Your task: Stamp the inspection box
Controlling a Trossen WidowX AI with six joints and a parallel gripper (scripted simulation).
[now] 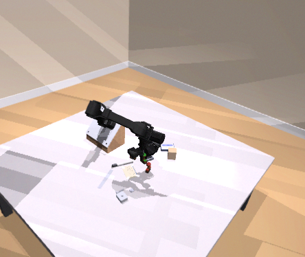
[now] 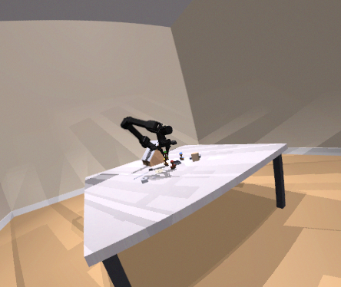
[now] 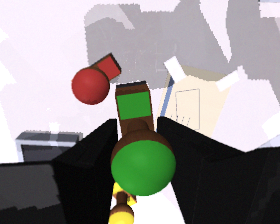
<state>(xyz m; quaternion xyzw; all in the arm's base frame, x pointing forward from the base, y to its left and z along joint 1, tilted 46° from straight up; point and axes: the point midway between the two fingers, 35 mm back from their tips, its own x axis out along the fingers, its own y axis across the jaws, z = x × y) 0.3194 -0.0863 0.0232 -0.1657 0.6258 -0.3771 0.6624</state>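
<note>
Now: the cardboard box 22 cm to the left of my gripper tip, 6 cm below it and 6 cm ahead of it. From my gripper tip the other things lie so: green-knobbed stamp (right at my gripper tip); red stamp (8 cm below, 3 cm to the left, 2 cm ahead); cream card (10 cm below, 6 cm behind, 5 cm to the right).
</note>
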